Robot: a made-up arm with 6 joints.
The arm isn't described. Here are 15 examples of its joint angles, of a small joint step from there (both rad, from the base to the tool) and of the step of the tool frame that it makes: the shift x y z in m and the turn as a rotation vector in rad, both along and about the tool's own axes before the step.
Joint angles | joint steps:
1: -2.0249 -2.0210 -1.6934 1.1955 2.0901 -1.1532 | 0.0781 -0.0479 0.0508 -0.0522 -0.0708 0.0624
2: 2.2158 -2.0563 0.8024 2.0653 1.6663 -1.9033 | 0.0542 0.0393 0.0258 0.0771 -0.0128 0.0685
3: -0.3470 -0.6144 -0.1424 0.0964 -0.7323 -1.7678 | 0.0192 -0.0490 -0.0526 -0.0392 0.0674 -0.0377
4: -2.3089 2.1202 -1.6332 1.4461 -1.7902 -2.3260 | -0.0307 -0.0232 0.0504 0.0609 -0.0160 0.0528
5: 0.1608 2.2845 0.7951 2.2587 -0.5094 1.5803 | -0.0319 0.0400 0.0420 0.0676 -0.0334 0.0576
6: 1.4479 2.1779 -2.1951 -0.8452 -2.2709 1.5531 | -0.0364 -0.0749 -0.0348 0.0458 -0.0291 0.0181
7: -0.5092 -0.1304 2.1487 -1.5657 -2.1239 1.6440 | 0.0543 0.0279 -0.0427 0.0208 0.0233 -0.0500
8: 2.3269 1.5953 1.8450 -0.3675 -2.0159 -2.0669 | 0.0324 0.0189 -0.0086 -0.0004 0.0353 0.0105
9: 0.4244 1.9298 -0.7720 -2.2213 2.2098 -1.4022 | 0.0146 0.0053 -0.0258 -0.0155 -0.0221 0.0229
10: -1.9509 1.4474 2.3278 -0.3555 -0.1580 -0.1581 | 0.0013 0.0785 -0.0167 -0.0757 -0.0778 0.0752
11: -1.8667 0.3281 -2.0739 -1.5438 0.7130 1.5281 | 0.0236 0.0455 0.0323 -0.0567 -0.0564 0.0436
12: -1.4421 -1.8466 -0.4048 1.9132 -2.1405 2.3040 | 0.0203 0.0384 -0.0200 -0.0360 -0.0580 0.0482
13: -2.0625 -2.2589 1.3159 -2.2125 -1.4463 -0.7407 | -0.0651 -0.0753 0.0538 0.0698 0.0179 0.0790
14: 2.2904 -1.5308 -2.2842 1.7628 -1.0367 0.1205 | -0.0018 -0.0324 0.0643 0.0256 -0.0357 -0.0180
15: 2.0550 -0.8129 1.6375 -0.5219 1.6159 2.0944 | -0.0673 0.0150 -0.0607 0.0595 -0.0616 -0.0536
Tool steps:
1: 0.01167 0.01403 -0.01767 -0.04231 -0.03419 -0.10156
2: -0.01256 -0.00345 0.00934 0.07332 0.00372 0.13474
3: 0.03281 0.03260 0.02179 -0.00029 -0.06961 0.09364
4: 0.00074 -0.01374 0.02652 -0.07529 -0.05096 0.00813
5: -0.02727 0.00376 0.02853 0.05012 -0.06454 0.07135
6: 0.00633 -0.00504 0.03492 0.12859 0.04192 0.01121
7: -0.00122 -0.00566 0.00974 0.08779 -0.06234 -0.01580
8: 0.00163 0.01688 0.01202 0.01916 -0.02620 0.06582
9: 0.00592 -0.00172 -0.00217 -0.01250 0.00131 -0.02242
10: -0.01273 -0.00077 0.01131 -0.03176 0.03565 0.03376
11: 0.00588 0.01422 -0.01598 0.07002 0.07308 0.00135
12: 0.00214 0.00132 -0.02575 -0.06498 0.03343 0.01128
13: 0.03569 -0.00304 -0.00467 0.01968 0.02141 0.15585
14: 0.00487 -0.02233 -0.00861 0.07654 0.00577 -0.01924
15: 0.02822 -0.00197 0.00316 -0.08133 0.00366 -0.07957
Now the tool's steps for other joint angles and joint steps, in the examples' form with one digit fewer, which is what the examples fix.
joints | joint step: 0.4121 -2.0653 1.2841 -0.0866 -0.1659 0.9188 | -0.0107 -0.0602 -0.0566 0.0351 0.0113 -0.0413
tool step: -0.0318 -0.0174 0.0073 0.0013 0.0301 0.0337
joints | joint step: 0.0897 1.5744 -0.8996 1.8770 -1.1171 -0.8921 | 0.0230 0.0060 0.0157 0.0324 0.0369 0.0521
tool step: 0.0209 0.0048 0.0094 -0.0086 0.0421 0.1146
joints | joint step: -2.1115 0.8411 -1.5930 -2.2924 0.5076 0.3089 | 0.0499 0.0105 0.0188 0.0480 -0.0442 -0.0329
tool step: 0.0241 0.0091 0.0119 0.0355 -0.0167 -0.1148
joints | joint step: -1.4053 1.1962 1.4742 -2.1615 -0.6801 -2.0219 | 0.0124 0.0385 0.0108 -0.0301 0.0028 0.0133
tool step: 0.0035 0.0040 0.0082 -0.0087 0.0034 0.0264
